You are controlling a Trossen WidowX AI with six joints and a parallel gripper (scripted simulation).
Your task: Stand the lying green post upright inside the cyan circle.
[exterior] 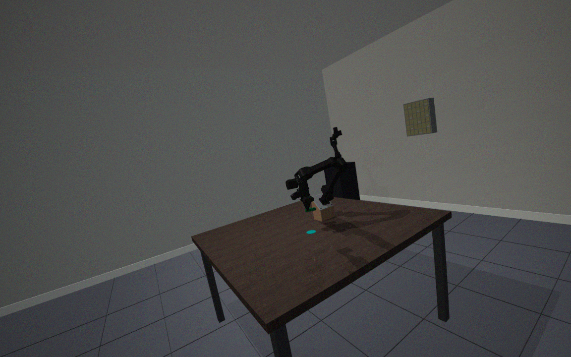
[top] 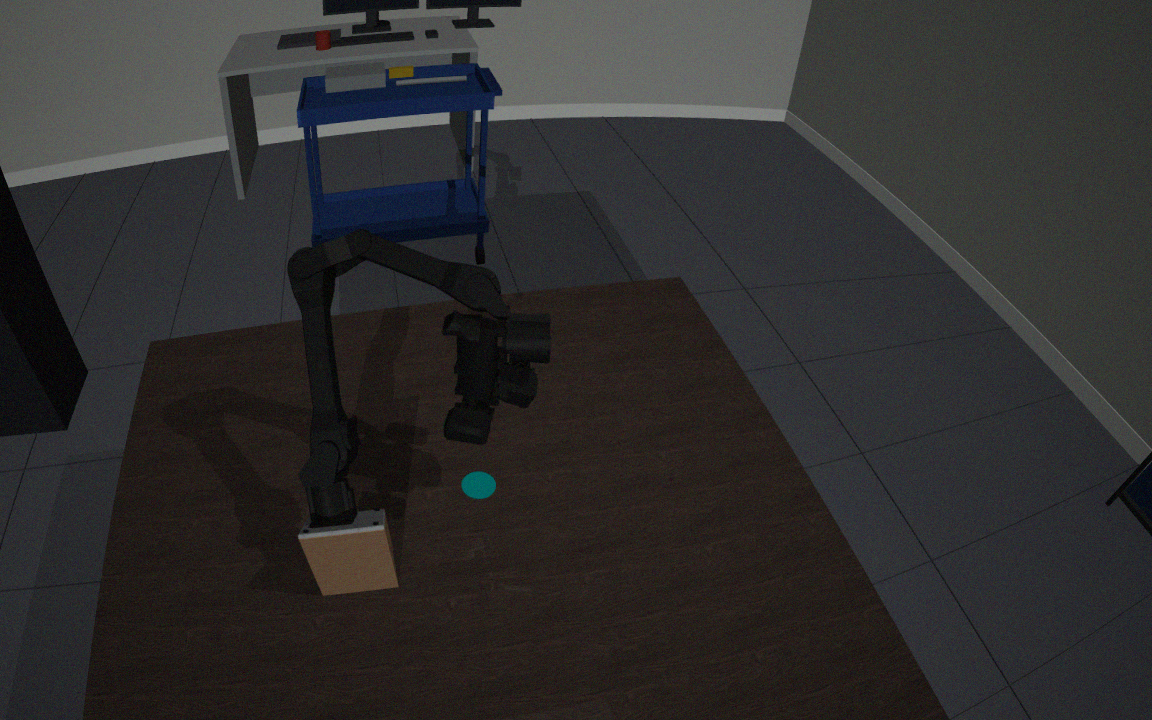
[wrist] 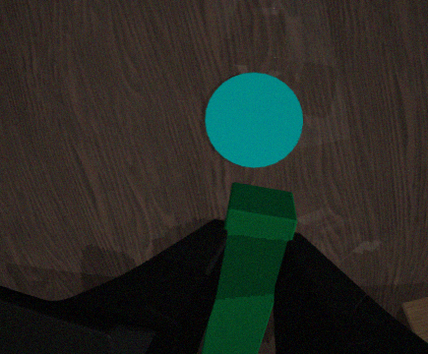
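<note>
Right now the cyan circle is 140 mm below my gripper tip. The rest, counted from my gripper tip: green post: 20 mm behind, 10 mm to the left.
</note>
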